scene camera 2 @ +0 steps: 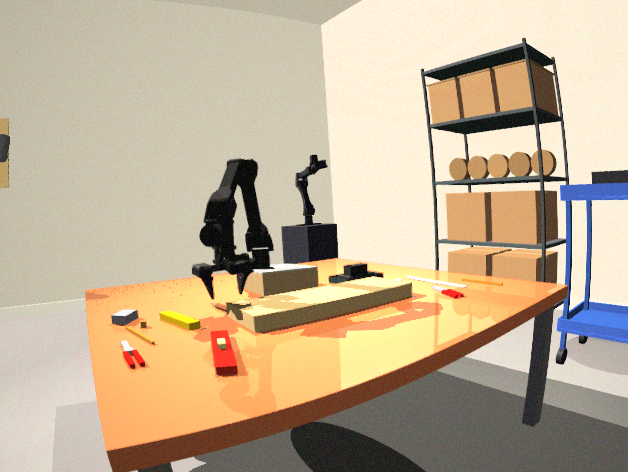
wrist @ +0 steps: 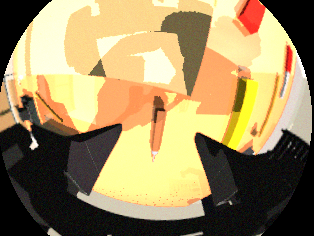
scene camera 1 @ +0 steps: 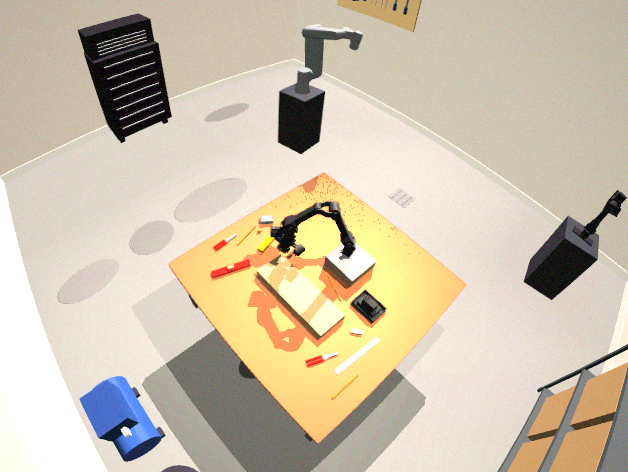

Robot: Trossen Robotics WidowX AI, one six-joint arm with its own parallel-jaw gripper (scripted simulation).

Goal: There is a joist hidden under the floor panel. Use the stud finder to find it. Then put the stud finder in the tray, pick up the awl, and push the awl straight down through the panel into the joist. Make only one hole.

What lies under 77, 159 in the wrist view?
My gripper.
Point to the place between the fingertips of my gripper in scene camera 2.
At 226, 296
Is my gripper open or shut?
Open.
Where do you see a yellow block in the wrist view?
247, 90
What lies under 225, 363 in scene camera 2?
A red level.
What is my gripper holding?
Nothing.
